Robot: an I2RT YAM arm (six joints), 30 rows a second.
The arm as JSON. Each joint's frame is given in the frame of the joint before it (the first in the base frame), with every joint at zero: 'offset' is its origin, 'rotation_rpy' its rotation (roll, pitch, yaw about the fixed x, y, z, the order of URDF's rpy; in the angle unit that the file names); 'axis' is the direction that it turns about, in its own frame. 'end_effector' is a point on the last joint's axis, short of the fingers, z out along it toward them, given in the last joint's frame.
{
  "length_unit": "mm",
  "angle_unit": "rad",
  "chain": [
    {
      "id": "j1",
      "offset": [
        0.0,
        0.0,
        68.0
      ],
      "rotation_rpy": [
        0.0,
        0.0,
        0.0
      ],
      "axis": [
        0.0,
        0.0,
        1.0
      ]
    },
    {
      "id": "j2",
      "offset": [
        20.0,
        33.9,
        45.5
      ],
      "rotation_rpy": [
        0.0,
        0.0,
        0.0
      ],
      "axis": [
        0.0,
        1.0,
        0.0
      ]
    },
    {
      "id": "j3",
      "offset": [
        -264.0,
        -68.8,
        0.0
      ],
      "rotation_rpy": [
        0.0,
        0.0,
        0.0
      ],
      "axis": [
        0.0,
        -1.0,
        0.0
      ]
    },
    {
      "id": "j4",
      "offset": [
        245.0,
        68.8,
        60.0
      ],
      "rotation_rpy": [
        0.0,
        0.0,
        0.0
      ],
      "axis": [
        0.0,
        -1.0,
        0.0
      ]
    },
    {
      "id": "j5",
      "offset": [
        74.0,
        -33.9,
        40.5
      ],
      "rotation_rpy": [
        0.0,
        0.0,
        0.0
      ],
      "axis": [
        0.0,
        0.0,
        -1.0
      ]
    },
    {
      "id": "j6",
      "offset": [
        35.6,
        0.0,
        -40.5
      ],
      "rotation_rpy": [
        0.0,
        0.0,
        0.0
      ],
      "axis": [
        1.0,
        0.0,
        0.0
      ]
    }
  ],
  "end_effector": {
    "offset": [
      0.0,
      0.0,
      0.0
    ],
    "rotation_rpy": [
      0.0,
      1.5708,
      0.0
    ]
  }
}
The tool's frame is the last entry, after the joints.
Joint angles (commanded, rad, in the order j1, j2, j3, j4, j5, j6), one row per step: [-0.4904 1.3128 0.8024 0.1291 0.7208 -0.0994]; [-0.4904 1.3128 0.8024 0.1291 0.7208 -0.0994]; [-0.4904 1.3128 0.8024 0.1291 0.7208 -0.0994]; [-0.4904 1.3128 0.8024 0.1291 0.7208 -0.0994]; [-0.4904 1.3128 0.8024 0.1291 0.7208 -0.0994]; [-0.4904 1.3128 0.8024 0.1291 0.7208 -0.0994]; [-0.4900 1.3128 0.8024 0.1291 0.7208 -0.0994]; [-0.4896 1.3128 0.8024 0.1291 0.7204 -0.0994]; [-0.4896 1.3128 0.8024 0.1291 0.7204 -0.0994]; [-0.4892 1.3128 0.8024 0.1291 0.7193 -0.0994]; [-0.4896 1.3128 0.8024 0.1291 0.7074 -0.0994]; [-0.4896 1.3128 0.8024 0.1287 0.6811 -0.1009]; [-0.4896 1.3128 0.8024 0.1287 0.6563 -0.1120]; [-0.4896 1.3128 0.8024 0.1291 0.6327 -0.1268]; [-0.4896 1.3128 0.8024 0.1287 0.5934 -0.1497]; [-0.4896 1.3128 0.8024 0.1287 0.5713 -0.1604]
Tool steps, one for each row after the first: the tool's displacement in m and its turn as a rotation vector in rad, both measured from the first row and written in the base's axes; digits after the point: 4 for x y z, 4 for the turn. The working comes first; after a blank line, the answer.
Tool pose at each row, in the base's axes (x y z in m, rotation vector in rad; the steps are taken from these numbers as rounded here): [0.2441 -0.1570 0.2639 0.8645 1.8122 -1.0841]; [0.2441 -0.1570 0.2639 0.8645 1.8122 -1.0841]; [0.2441 -0.1570 0.2639 0.8645 1.8122 -1.0841]; [0.2441 -0.1570 0.2639 0.8645 1.8122 -1.0841]; [0.2441 -0.1570 0.2639 0.8645 1.8122 -1.0841]; [0.2441 -0.1570 0.2639 0.8645 1.8122 -1.0841]; [0.2441 -0.1569 0.2639 0.8641 1.8123 -1.0838]; [0.2442 -0.1568 0.2639 0.8634 1.8125 -1.0832]; [0.2442 -0.1568 0.2639 0.8634 1.8125 -1.0832]; [0.2443 -0.1566 0.2639 0.8623 1.8130 -1.0819]; [0.2446 -0.1566 0.2638 0.8549 1.8166 -1.0707]; [0.2455 -0.1562 0.2636 0.8363 1.8259 -1.0464]; [0.2462 -0.1558 0.2634 0.8106 1.8396 -1.0295]; [0.2470 -0.1555 0.2632 0.7824 1.8540 -1.0160]; [0.2482 -0.1548 0.2629 0.7362 1.8769 -0.9926]; [0.2488 -0.1544 0.2627 0.7119 1.8877 -0.9780]

[0.0000 0.0000 0.0000 0.0000 0.0000 0.0000]; [0.0000 0.0000 0.0000 0.0000 0.0000 0.0000]; [0.0000 0.0000 0.0000 0.0000 0.0000 0.0000]; [0.0000 0.0000 0.0000 0.0000 0.0000 0.0000]; [0.0000 0.0000 0.0000 0.0000 0.0000 0.0000]; [0.0000 0.0001 0.0000 0.0000 0.0000 0.0004]; [0.0001 0.0002 0.0000 0.0001 -0.0001 0.0012]; [0.0001 0.0002 0.0000 0.0001 -0.0001 0.0012]; [0.0002 0.0004 0.0000 0.0005 -0.0002 0.0026]; [0.0005 0.0004 -0.0001 0.0044 -0.0023 0.0132]; [0.0014 0.0008 -0.0003 0.0127 -0.0052 0.0381]; [0.0021 0.0012 -0.0005 0.0172 0.0004 0.0643]; [0.0029 0.0015 -0.0007 0.0195 0.0090 0.0905]; [0.0041 0.0022 -0.0010 0.0238 0.0225 0.1339]; [0.0047 0.0026 -0.0012 0.0266 0.0279 0.1577]
